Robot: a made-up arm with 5 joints.
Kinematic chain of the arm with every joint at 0, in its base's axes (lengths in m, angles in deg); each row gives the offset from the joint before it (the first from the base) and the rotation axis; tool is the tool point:
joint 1: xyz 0 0 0.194 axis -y
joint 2: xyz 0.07 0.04 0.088 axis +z
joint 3: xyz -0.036 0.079 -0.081 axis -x
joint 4: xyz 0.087 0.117 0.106 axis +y
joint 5: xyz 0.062 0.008 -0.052 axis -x
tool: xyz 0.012 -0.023 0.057
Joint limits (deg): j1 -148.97..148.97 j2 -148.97..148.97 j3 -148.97..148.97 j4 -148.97..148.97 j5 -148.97..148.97
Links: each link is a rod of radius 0.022 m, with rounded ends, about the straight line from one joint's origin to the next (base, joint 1, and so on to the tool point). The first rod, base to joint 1, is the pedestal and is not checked.
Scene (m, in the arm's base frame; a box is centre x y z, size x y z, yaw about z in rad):
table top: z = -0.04
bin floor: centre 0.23 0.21 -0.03 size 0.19 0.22 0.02 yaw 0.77
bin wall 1: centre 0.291 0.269 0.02 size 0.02 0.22 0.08 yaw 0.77
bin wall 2: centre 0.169 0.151 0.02 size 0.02 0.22 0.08 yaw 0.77
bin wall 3: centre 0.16 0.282 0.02 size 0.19 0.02 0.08 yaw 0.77
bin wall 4: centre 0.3 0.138 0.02 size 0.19 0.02 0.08 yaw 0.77
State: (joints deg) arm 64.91 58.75 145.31 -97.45 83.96
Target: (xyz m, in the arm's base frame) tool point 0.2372 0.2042 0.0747
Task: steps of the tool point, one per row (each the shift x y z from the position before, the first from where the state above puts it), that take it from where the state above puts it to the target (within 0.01 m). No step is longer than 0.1 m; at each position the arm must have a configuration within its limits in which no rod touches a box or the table.
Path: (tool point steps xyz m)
1: -0.0059 0.0418 -0.0535
2: -0.0098 0.0490 -0.0281

